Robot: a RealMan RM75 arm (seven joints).
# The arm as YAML. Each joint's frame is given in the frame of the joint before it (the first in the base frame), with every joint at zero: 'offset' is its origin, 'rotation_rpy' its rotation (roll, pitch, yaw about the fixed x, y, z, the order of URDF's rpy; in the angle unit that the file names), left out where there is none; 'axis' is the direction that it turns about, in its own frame. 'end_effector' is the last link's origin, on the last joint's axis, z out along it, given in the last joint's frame.
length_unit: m
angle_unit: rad
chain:
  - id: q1
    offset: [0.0, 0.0, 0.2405]
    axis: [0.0, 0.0, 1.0]
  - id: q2
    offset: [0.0, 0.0, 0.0]
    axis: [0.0, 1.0, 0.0]
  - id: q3
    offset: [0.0, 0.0, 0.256]
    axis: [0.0, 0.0, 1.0]
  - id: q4
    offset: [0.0, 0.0, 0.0]
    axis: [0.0, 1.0, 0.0]
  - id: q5
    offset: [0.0, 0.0, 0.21]
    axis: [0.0, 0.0, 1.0]
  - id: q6
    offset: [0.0, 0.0, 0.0]
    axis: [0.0, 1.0, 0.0]
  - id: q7
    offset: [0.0, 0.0, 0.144]
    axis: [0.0, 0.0, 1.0]
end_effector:
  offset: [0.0, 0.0, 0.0]
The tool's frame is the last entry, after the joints.
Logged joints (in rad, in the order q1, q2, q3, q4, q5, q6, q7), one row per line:
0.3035 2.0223 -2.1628 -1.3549 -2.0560 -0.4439 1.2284
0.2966 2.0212 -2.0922 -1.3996 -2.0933 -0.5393 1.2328
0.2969 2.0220 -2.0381 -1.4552 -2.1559 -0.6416 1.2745
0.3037 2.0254 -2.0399 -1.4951 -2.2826 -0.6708 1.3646
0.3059 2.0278 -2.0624 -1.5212 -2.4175 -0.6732 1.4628
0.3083 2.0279 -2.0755 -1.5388 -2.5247 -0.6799 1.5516
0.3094 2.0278 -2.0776 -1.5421 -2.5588 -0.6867 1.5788
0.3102 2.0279 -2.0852 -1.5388 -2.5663 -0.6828 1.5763
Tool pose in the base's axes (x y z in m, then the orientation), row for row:
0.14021 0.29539 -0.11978 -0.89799 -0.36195 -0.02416 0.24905
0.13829 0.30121 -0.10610 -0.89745 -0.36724 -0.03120 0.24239
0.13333 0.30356 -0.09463 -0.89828 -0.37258 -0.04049 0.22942
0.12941 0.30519 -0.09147 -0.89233 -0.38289 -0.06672 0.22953
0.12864 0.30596 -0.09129 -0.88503 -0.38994 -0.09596 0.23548
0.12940 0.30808 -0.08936 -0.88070 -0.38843 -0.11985 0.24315
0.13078 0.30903 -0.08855 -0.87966 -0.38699 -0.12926 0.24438
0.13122 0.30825 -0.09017 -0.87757 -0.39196 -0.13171 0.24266
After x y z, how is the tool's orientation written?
As a quaternion, x y z w.
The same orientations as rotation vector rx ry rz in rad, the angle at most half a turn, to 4 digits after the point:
-2.4461 -0.9860 -0.0658
-2.4531 -1.0038 -0.0853
-2.4721 -1.0254 -0.1114
-2.4556 -1.0537 -0.1836
-2.4279 -1.0697 -0.2632
-2.4064 -1.0613 -0.3275
-2.4020 -1.0567 -0.3530
-2.3985 -1.0713 -0.3600

